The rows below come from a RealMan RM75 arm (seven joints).
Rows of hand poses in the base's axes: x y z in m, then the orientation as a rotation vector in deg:
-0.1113, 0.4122, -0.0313, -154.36, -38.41, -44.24
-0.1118, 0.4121, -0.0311, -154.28, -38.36, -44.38
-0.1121, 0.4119, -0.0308, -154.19, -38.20, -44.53
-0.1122, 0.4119, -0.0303, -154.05, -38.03, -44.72
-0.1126, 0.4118, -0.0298, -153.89, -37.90, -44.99
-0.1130, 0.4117, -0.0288, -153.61, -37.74, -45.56
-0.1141, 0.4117, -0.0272, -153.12, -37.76, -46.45
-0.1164, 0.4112, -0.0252, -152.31, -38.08, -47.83
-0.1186, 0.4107, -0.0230, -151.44, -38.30, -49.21
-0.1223, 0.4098, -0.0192, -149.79, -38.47, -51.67
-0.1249, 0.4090, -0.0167, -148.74, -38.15, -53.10
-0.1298, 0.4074, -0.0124, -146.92, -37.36, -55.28
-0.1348, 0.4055, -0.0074, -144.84, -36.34, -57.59
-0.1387, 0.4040, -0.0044, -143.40, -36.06, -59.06
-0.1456, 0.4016, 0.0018, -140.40, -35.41, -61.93
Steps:
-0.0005, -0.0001, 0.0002, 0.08, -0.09, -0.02
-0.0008, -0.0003, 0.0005, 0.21, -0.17, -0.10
-0.0009, -0.0003, 0.0010, 0.39, -0.28, -0.18
-0.0013, -0.0004, 0.0015, 0.56, -0.44, -0.23
-0.0017, -0.0005, 0.0025, 0.82, -0.82, -0.31
-0.0028, -0.0005, 0.0041, 1.18, -1.44, -0.25
-0.0051, -0.0010, 0.0061, 1.65, -2.44, 0.03
-0.0073, -0.0015, 0.0083, 2.21, -3.44, 0.27
-0.0110, -0.0024, 0.0121, 3.34, -5.21, 0.60
-0.0136, -0.0032, 0.0146, 4.22, -6.19, 0.58
-0.0185, -0.0048, 0.0189, 5.84, -7.68, 0.43
-0.0235, -0.0067, 0.0239, 7.74, -9.27, 0.21
-0.0274, -0.0082, 0.0269, 8.88, -10.35, 0.32
-0.0343, -0.0106, 0.0331, 11.27, -12.51, 0.53

